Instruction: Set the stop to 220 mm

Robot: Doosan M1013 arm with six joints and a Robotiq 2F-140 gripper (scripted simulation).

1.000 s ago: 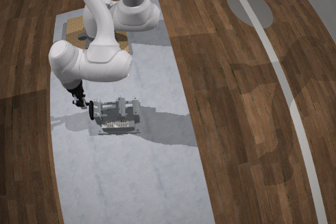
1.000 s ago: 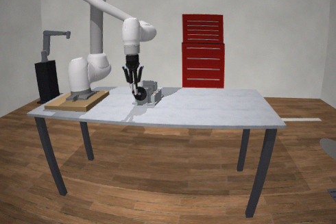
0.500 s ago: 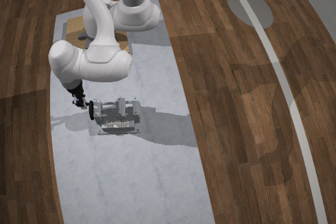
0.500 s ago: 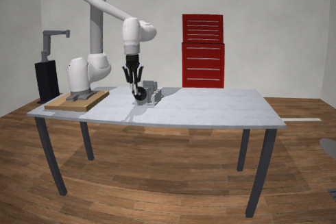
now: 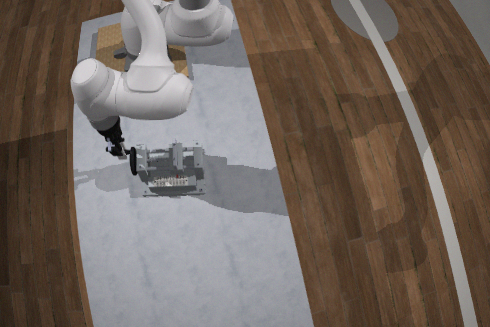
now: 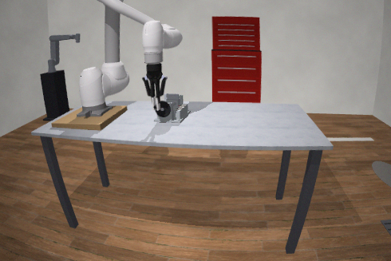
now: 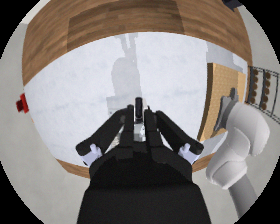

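My gripper is now 1 cm short of the black handwheel, 2 cm to the right of it and 2 cm above it. The rest, counted from my hand: grey stop fixture 6 cm ahead, 16 cm to the left, 2 cm below.
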